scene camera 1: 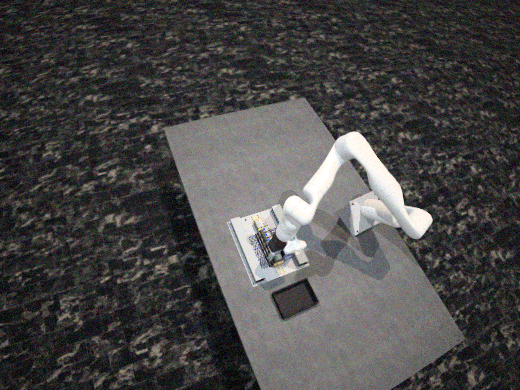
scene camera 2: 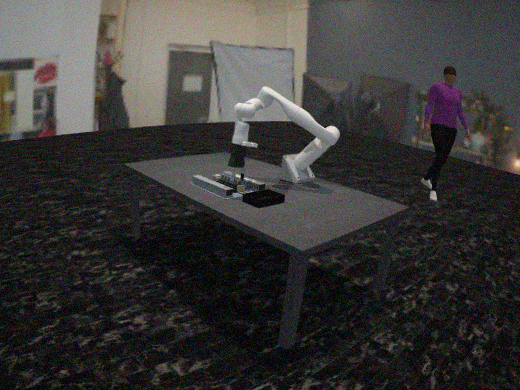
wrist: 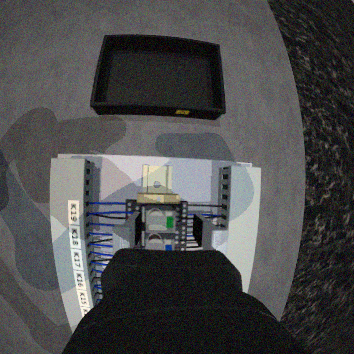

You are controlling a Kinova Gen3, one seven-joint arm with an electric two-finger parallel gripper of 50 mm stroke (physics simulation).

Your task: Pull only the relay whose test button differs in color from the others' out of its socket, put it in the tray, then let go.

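Places are measured from the arm's base along level axes (x up, y ahead, z left), in metres.
Pixels of known places: gripper, fingertip midpoint: (scene camera 1: 275,257) (scene camera 2: 237,180) (wrist: 167,223); arm's base, link origin: (scene camera 1: 368,208) (scene camera 2: 299,163).
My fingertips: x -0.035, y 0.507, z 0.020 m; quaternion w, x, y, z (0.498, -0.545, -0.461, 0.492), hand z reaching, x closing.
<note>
Ahead of a thing's pixels: the offset from my fingertips to its middle. "*": to the spot under its first point.
A relay with a green test button {dx -0.010, dy -0.007, dz +0.005 m} (wrist: 161,220) sits at the row's end nearest the tray. The relay beside it {dx -0.010, dy -0.009, dz -0.022 m} (wrist: 159,243) has a blue button and shows partly. The other relays are hidden under the gripper body in the wrist view, so their button colors cannot be seen. My gripper (wrist: 167,223) (scene camera 1: 275,254) (scene camera 2: 239,175) is open and empty, pointing down over the row, its fingers on either side of these two relays. The black tray {* dx -0.054, dy +0.003, dz +0.185 m} (wrist: 160,77) (scene camera 1: 295,300) (scene camera 2: 263,198) is empty and lies beside the panel.
The relays stand on a white panel {dx -0.052, dy -0.014, dz -0.087 m} (wrist: 117,172), between two grey wire ducts {* dx -0.014, dy -0.103, dz +0.045 m} (wrist: 68,180) {dx -0.034, dy +0.087, dz -0.094 m} (wrist: 246,200); one carries labels K19, K18, K17 and more. Blue and black wires run from the sockets to the ducts. A beige end block {dx -0.032, dy -0.006, dz +0.023 m} (wrist: 158,198) closes the row. A person (scene camera 2: 445,110) is beyond the table.
</note>
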